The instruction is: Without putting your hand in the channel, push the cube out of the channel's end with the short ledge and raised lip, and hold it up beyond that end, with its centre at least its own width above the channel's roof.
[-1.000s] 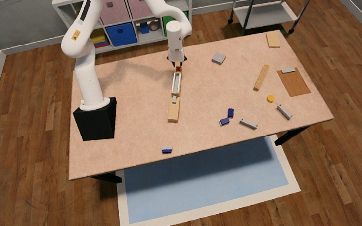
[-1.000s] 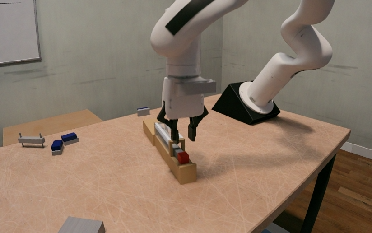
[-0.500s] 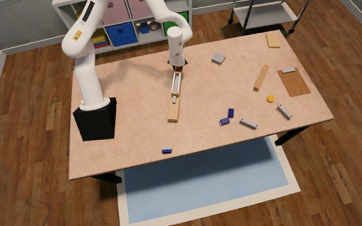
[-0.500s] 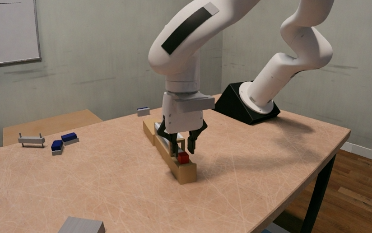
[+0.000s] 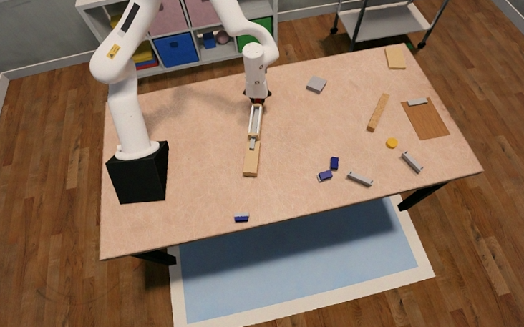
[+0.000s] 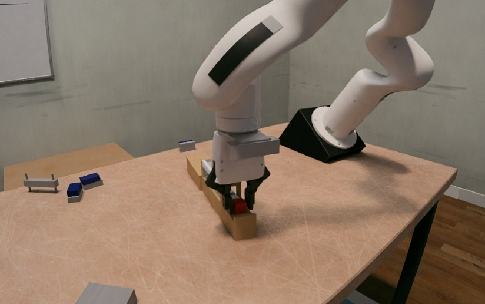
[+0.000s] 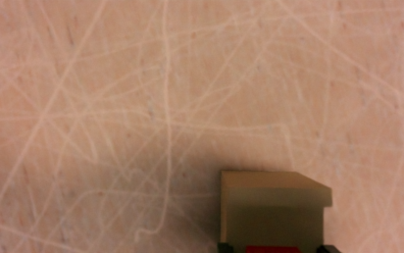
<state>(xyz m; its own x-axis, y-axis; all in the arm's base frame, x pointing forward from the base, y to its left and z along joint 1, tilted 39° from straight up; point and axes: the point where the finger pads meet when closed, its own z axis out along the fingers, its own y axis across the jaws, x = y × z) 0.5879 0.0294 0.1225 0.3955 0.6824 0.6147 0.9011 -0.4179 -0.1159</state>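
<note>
Now: hand 1 cm above the red cube. Also, from my hand: wooden channel: 12 cm to the right, 5 cm behind, 1 cm below; then grey block: 33 cm ahead, 5 cm below, 4 cm to the left; then pale grey bar: 19 cm to the right, 8 cm behind, 1 cm below.
</note>
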